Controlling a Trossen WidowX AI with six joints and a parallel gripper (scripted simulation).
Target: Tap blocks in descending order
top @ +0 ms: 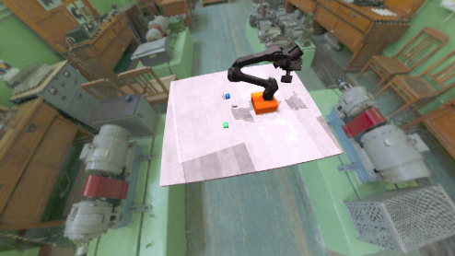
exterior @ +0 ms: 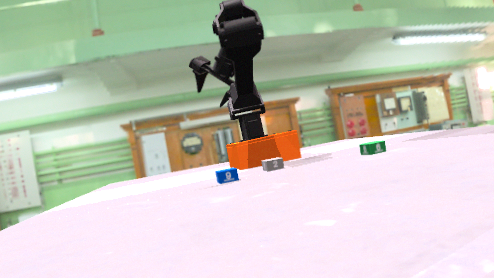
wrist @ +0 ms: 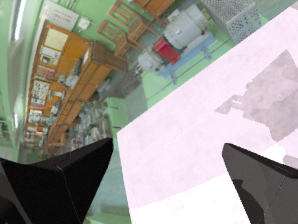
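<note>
Now: the blue block 430 mm ahead of my gripper tip, 20 mm to the right of it and 200 mm below it. From my gripper tip the other things lie so: grey block: 390 mm ahead, 70 mm to the left, 200 mm below; green block: 460 mm ahead, 240 mm to the left, 200 mm below.
</note>
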